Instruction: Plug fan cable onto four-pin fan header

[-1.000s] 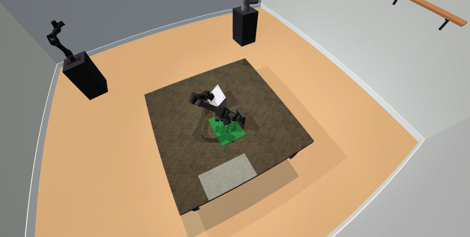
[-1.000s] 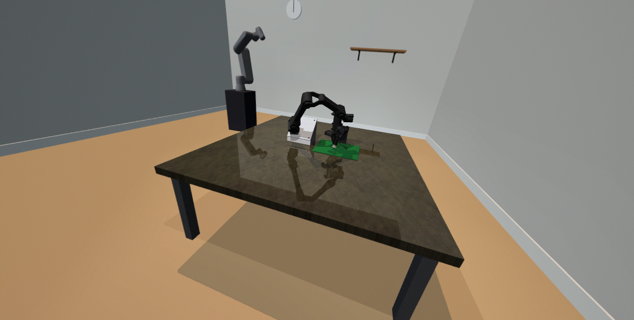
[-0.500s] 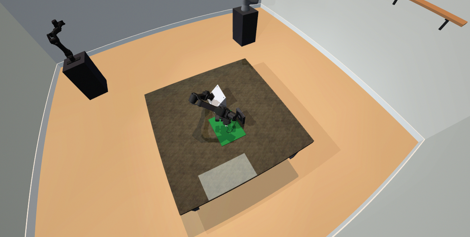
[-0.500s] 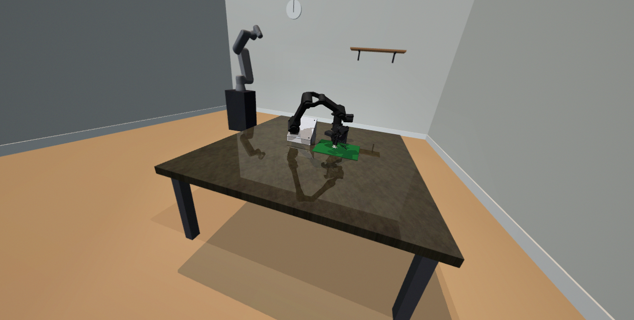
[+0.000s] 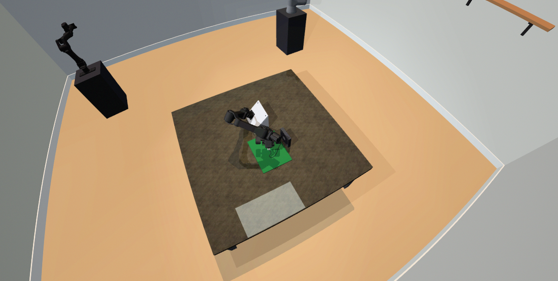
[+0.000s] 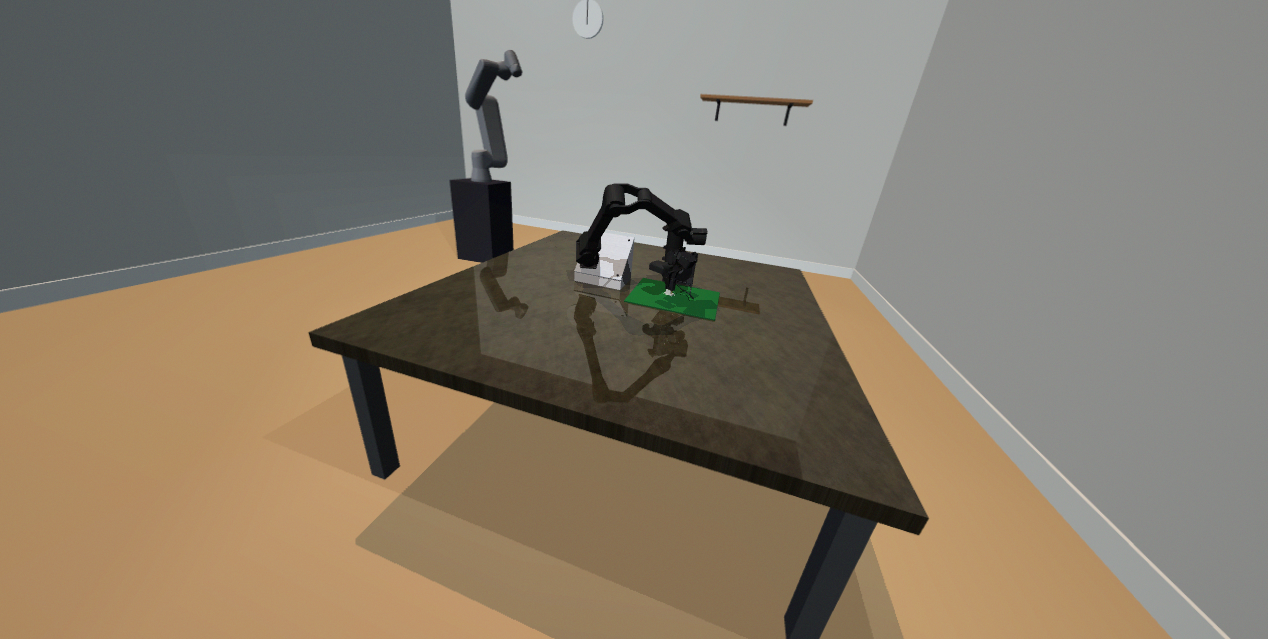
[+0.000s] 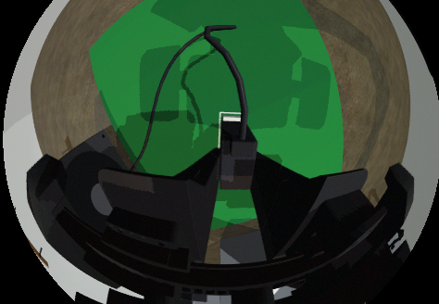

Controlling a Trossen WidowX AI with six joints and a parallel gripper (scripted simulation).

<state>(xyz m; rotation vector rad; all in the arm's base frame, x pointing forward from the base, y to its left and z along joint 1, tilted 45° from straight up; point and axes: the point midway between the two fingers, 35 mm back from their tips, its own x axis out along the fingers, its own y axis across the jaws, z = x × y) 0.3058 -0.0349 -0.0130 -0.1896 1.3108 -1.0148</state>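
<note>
Right now my gripper tip is 40 mm above the fan header. Round my gripper tip: fan plug (10 mm above); then black fan (20 mm ahead, 140 mm to the left, 20 mm above); then green board (30 mm ahead, 10 mm to the right, 50 mm below).
</note>
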